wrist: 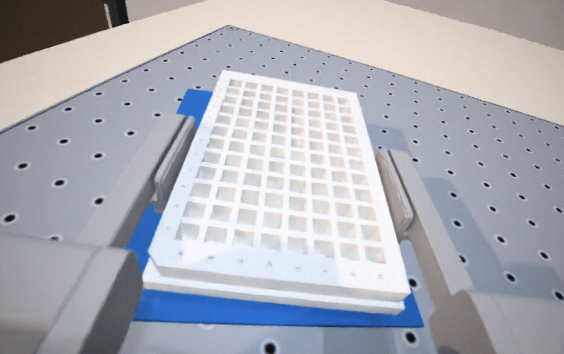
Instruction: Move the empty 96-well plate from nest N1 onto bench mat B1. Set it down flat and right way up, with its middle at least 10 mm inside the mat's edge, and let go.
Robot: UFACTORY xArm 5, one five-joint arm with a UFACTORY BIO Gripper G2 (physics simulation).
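Places are measured from the arm's base along level axes (x ahead, y up, z right), in metres.
Pixels of known places: hand, its tool point: (286,177).
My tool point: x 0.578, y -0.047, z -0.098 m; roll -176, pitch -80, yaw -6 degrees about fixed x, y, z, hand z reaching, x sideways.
Behind a point stands the place of what it marks.
The white 96-well plate (285,175) @[x 0.576, y -0.045, z -0.098 m] is in the middle of the wrist view, right way up, with its wells facing up and empty. My gripper (287,177) @[x 0.578, y -0.047, z -0.098 m] is shut on the plate, one finger pad on each long side. The blue bench mat (280,310) @[x 0.537, y -0.077, z -0.087 m] shows below the plate, along its near edge, at its left side and at the far left corner. The plate hides most of the mat. Whether the plate's underside touches the mat cannot be told from this view. Nest N1 does not show.
A grey breadboard (80,175) @[x 0.574, y -0.079, z -0.201 m] with rows of dark holes lies around and under the mat. A cream table top (165,42) @[x 0.793, y -0.092, z -0.276 m] shows beyond its far edges. A dark upright post (117,12) stands at the top left. Shadows fall on the board at the right.
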